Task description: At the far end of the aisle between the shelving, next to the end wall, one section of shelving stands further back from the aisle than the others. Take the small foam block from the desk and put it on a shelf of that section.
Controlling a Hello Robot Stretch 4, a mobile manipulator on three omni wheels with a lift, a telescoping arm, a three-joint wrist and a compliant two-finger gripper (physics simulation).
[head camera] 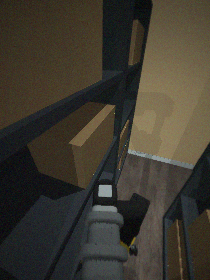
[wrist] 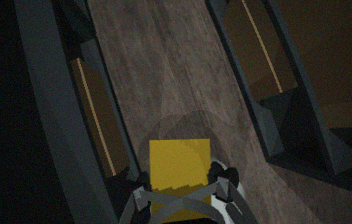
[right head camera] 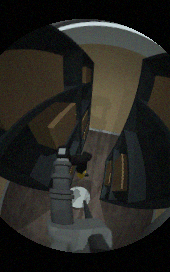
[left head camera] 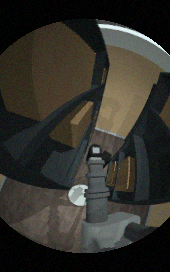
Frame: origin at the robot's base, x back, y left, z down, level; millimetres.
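Seen in the pictures: gripper, fingertip midpoint: (head camera: 123,245) (wrist: 181,179); robot's base, origin of the base link: (right head camera: 78,196) (left head camera: 79,194).
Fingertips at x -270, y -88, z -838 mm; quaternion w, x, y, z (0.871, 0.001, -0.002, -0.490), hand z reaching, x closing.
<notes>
Offsets run from my fingertips to a thing's top centre. Level surfaces: height alone.
The yellow foam block {dx -2, dy +2, dz -33 mm} (wrist: 180,162) (right head camera: 81,175) is between the fingers of my gripper (wrist: 181,179), which is shut on it. In the head view, a small part of the block (head camera: 124,243) shows under the dark wrist. The block hangs over the aisle floor between the two rows of shelving. The left shelving (head camera: 90,89) (left head camera: 75,105) is close beside the arm, and the right shelving (head camera: 171,212) (left head camera: 141,160) stands across the aisle. The end wall (head camera: 175,90) (right head camera: 116,85) is ahead. Which section stands further back I cannot tell. The desk does not show.
Brown boxes stand on the shelves, one {dx -436, dy +250, dz -395 mm} (head camera: 95,142) (right head camera: 57,120) on the left near the arm, another (left head camera: 130,172) (wrist: 260,55) low on the right. Dark uprights (wrist: 42,100) (wrist: 240,80) edge the wooden aisle floor {dz +865 mm} (wrist: 160,60) on both sides. The white round base (left head camera: 77,195) is below the arm.
</notes>
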